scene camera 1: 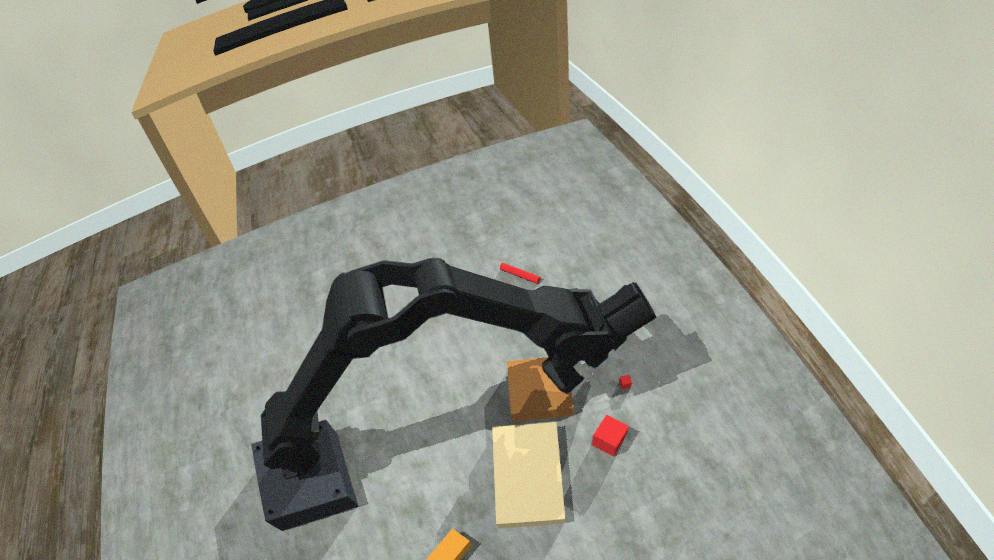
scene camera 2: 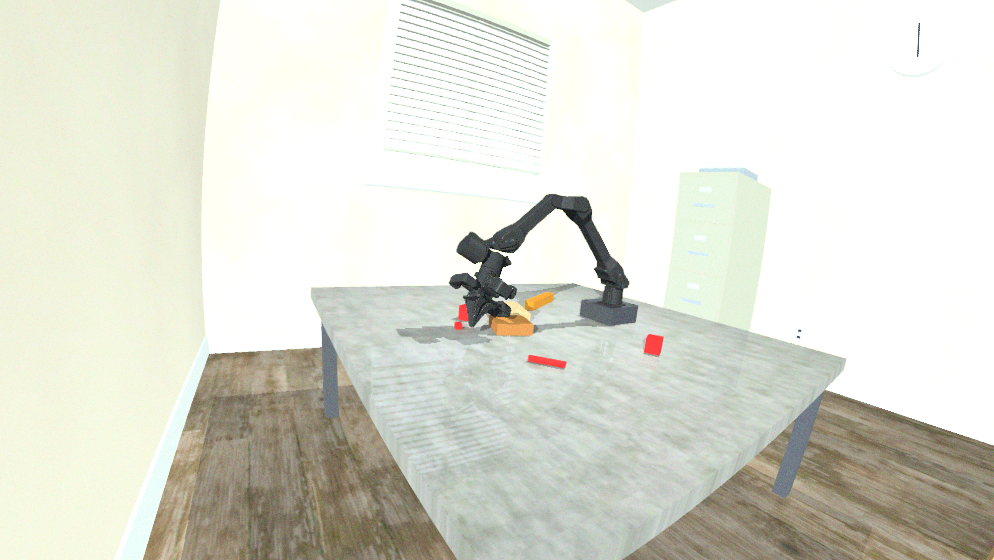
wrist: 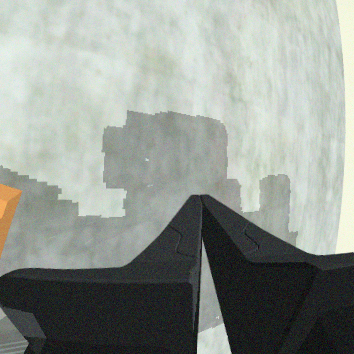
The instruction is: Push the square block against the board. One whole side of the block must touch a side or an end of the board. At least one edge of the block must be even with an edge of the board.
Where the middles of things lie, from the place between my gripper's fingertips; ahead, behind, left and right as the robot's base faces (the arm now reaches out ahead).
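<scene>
The square block (scene camera 1: 533, 396) is 10 mm below my hand, 140 mm behind it and 30 mm to the right of it. A pale tan board (scene camera 1: 528, 486) is likewise 10 mm below my hand, but it lies 210 mm behind and 170 mm to the right. Of the things named here, going by their middles, the square block is the nearest to my hand.
</scene>
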